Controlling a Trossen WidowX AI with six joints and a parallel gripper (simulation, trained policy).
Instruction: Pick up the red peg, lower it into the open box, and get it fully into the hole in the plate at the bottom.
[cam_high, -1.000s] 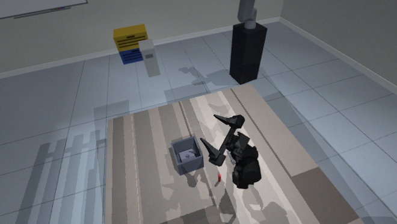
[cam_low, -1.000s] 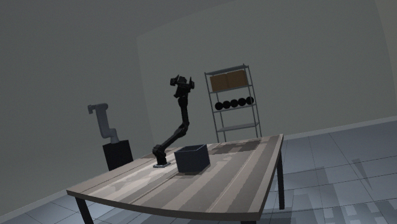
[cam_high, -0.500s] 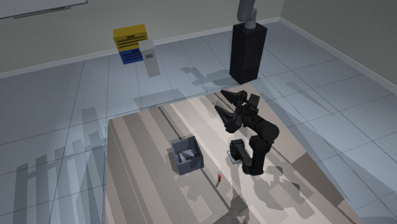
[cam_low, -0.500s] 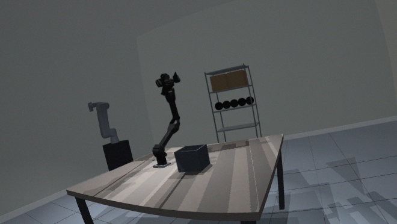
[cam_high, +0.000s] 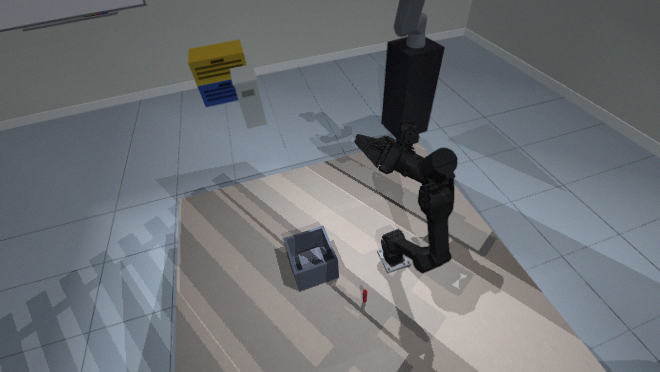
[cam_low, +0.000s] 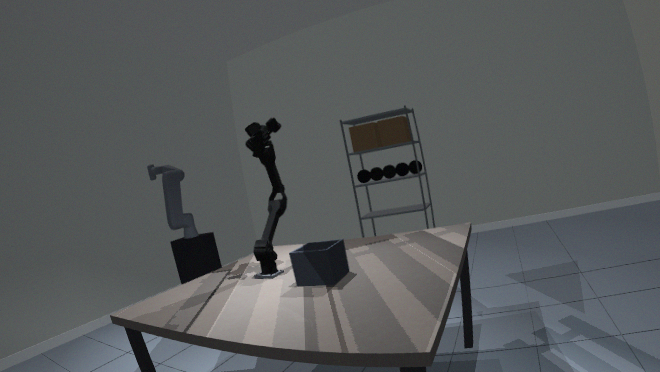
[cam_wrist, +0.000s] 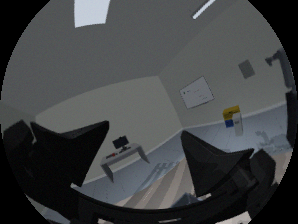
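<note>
My gripper tip is 3 cm short of the red peg, 13 cm to the right of it and 61 cm above it.
</note>
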